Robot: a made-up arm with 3 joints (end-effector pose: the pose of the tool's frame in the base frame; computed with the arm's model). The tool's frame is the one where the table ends. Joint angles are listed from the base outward.
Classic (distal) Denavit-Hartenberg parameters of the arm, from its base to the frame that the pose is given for. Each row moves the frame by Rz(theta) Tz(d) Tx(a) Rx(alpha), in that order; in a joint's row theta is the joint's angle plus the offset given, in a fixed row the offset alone. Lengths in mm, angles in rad.
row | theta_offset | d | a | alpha
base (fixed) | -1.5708 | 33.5 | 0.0 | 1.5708
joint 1 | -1.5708 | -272.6 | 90.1 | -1.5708
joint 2 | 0.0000 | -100.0 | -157.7 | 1.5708
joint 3 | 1.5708 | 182.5 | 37.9 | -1.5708
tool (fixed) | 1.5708 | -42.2 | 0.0 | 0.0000
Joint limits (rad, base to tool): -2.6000..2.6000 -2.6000..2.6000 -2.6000..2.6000
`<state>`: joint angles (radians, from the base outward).
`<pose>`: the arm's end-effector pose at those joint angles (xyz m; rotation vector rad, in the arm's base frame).
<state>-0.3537 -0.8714 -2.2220</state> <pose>0.2723 0.0955 0.2267 2.3664 0.6820 -0.9225</pose>
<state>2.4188 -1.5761 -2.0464</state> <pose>0.4169 -0.0555 -0.1377 -0.2916 -0.9732 -1.2493</pose>
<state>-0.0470 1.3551 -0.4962</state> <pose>0.1334 0.0982 -0.2086 0.4567 -1.3353 0.3050</pose>
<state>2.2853 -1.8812 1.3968</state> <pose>0.5071 -0.0141 -0.0229 1.6249 -2.0873 0.9935</pose>
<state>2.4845 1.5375 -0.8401</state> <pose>0.1653 -0.2484 0.1818 -1.2796 0.1544 1.6822</pose>
